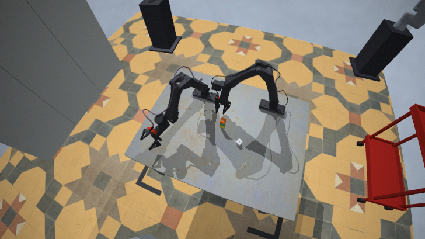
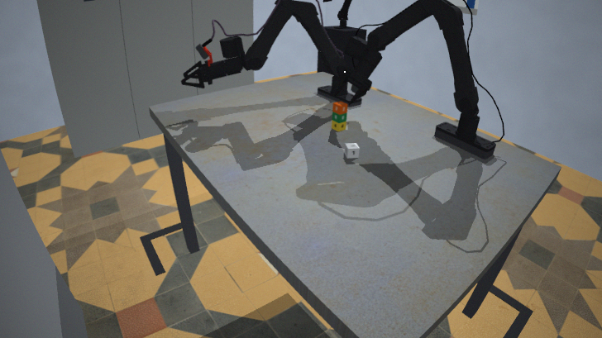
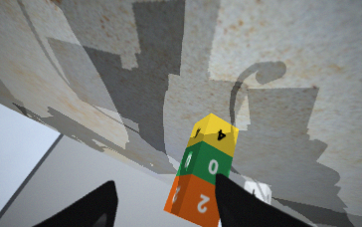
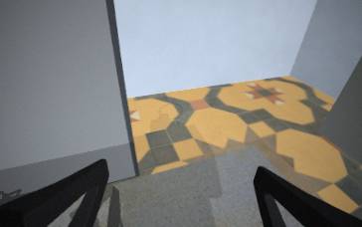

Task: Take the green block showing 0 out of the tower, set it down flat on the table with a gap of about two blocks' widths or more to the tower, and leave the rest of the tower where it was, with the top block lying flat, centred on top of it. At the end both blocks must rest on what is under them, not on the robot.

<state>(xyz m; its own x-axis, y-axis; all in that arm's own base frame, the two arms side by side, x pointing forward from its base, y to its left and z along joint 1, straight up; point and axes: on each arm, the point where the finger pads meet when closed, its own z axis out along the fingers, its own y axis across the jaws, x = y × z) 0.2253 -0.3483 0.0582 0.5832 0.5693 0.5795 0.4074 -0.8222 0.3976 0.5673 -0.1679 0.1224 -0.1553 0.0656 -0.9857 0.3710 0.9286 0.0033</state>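
The orange block showing 2 is 60 mm ahead of my left hand, 30 mm to the left of it and 10 mm below it. Round my left hand: yellow block (70 mm below, 60 mm ahead, 30 mm to the left); then green block showing 0 (60 mm ahead, 40 mm below, 30 mm to the left).
My right gripper is now 31 cm past the green block showing 0, 43 cm to the right of it and 9 cm above it. The rest, counted from my right hand: yellow block: 31 cm behind, 43 cm to the left, 12 cm below; then orange block showing 2: 31 cm behind, 43 cm to the left, 6 cm below.
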